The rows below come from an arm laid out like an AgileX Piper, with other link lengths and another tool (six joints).
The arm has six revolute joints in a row. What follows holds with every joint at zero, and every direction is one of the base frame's. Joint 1 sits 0.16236 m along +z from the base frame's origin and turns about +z. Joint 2 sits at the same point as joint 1 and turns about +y. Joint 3 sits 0.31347 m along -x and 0.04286 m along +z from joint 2 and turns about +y. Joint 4 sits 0.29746 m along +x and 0.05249 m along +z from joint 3 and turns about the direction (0.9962, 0, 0.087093). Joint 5 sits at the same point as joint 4 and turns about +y. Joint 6 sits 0.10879 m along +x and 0.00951 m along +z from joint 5 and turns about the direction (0.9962, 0, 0.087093). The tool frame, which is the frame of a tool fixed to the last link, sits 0.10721 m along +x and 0.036 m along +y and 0.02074 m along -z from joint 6; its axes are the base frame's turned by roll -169.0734, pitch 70.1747 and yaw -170.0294 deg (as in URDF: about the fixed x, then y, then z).
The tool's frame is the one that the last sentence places.
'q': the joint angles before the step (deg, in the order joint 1, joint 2, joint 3, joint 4, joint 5, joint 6). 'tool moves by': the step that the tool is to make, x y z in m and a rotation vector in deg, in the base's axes. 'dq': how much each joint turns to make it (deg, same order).
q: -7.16 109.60 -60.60 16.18 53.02 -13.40
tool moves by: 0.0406 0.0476 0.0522 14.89 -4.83 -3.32
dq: 0.01 0.01 -6.02 17.58 5.94 -6.72
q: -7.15 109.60 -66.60 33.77 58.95 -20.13
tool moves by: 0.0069 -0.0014 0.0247 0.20 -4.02 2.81
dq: -0.13 -2.09 -2.40 0.03 1.99 -2.35
